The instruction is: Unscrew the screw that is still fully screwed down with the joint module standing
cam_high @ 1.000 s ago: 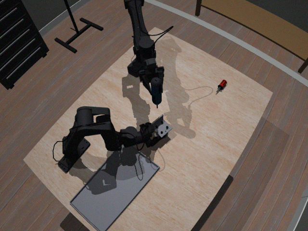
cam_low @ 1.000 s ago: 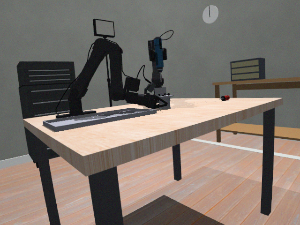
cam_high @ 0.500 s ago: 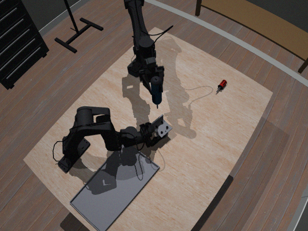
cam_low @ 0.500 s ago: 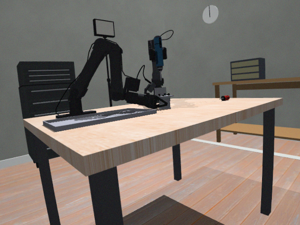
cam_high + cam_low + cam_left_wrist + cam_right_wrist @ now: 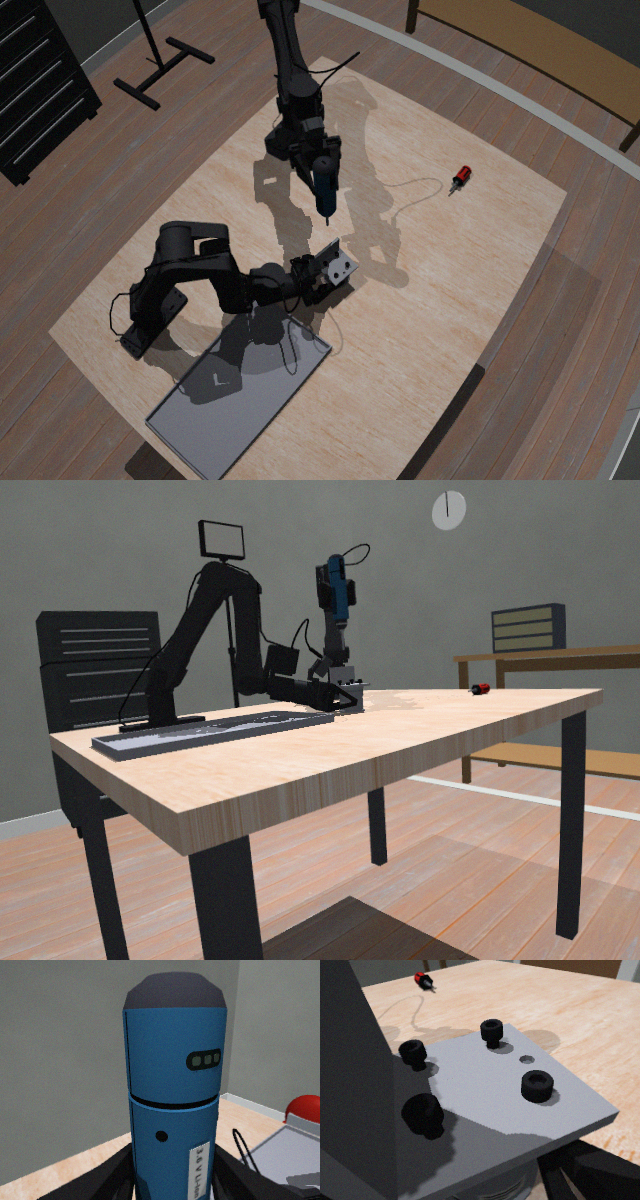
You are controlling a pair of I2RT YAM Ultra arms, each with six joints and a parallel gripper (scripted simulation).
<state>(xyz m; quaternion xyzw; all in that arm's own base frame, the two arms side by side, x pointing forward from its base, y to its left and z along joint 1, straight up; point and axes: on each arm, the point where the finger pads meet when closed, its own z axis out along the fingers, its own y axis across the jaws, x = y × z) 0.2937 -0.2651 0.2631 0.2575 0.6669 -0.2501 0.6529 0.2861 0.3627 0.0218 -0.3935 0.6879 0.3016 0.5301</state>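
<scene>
My right hand is 5 cm below the grey bracket. The rest, counted from my right hand: shallow grey tray (5 cm behind, 35 cm to the right, 2 cm below); then small red-handled screwdriver (15 cm ahead, 41 cm to the left, 1 cm below).
</scene>
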